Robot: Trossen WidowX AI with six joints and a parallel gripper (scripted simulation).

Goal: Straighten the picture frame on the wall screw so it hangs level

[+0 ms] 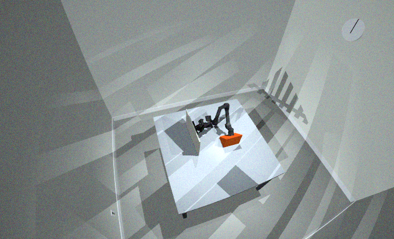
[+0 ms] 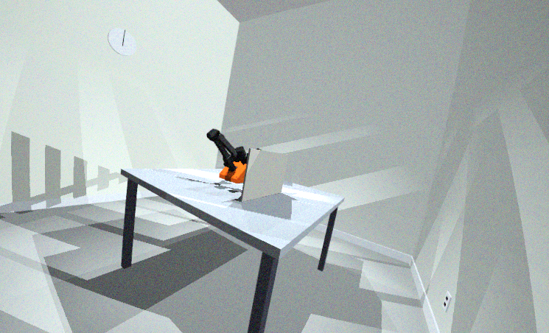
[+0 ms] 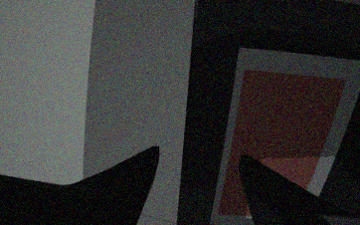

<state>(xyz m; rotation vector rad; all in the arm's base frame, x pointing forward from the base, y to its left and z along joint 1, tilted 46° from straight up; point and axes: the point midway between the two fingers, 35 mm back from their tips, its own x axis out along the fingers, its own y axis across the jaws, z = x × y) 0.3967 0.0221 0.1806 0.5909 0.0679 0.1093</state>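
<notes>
Now: gripper tip 50 mm above the picture frame, 10 mm to the left of it and 10 mm short of it. Round my gripper tip: wall panel: 60 mm below, 20 mm ahead, 10 mm to the left.
</notes>
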